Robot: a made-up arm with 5 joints. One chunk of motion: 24 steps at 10 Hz.
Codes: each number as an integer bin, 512 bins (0 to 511) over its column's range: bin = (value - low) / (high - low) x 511, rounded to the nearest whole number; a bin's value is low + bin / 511 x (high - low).
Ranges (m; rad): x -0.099..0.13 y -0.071..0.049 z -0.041..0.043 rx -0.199..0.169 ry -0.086..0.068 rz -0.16..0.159
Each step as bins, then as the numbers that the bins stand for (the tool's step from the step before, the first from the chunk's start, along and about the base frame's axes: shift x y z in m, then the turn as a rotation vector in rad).
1 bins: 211 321 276 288 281 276
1 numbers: -0.00444 0.00438 0.00437 0.00841 -0.00132 0.01230
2 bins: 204 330 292 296 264 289
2 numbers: -0.00758 0.00650 0.00700 0.01417 -0.00644 0.02041
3 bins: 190 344 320 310 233 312
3 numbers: -0.01385 0.00978 0.01160 0.02425 -0.01578 0.03477
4 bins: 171 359 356 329 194 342
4 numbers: -0.02237 0.01331 0.01752 0.03793 -0.02753 0.05350
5 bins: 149 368 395 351 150 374
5 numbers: -0.03223 0.01542 0.02393 0.05377 -0.04079 0.07348
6 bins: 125 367 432 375 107 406
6 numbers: -0.04298 0.01518 0.03001 0.07106 -0.05375 0.09345
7 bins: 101 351 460 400 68 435
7 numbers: -0.05374 0.01143 0.03462 0.08906 -0.06551 0.11156
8 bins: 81 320 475 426 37 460
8 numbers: -0.06270 0.00415 0.03708 0.10779 -0.07485 0.12716
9 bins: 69 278 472 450 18 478
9 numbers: -0.06808 -0.00572 0.03659 0.12507 -0.08058 0.13840
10 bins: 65 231 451 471 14 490
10 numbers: -0.06987 -0.01675 0.03314 0.14019 -0.08178 0.14589
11 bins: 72 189 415 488 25 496
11 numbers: -0.06673 -0.02662 0.02722 0.15244 -0.07847 0.14964
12 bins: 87 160 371 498 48 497
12 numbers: -0.06001 -0.03343 0.01999 0.15964 -0.07153 0.15026
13 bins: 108 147 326 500 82 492
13 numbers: -0.05060 -0.03648 0.01259 0.16108 -0.06129 0.14714
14 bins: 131 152 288 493 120 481
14 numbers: -0.04029 -0.03531 0.00634 0.15604 -0.04984 0.14027
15 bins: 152 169 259 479 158 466
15 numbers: -0.03088 -0.03131 0.00158 0.14595 -0.03838 0.13091
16 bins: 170 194 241 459 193 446
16 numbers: -0.02282 -0.02544 -0.00138 0.13155 -0.02784 0.11842
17 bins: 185 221 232 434 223 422
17 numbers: -0.01609 -0.01910 -0.00286 0.11355 -0.01879 0.10344
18 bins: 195 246 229 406 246 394
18 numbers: -0.01161 -0.01323 -0.00336 0.09338 -0.01186 0.08596
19 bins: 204 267 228 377 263 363
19 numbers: -0.00758 -0.00830 -0.00352 0.07250 -0.00674 0.06661
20 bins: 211 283 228 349 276 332
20 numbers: -0.00444 -0.00454 -0.00352 0.05233 -0.00282 0.04726
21 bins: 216 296 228 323 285 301
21 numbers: -0.00220 -0.00149 -0.00352 0.03361 -0.00011 0.02790
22 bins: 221 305 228 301 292 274
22 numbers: 0.00004 0.00062 -0.00352 0.01777 0.00200 0.01105
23 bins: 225 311 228 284 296 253
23 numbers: 0.00183 0.00203 -0.00352 0.00552 0.00321 -0.00206
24 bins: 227 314 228 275 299 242
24 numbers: 0.00273 0.00274 -0.00352 -0.00096 0.00411 -0.00893
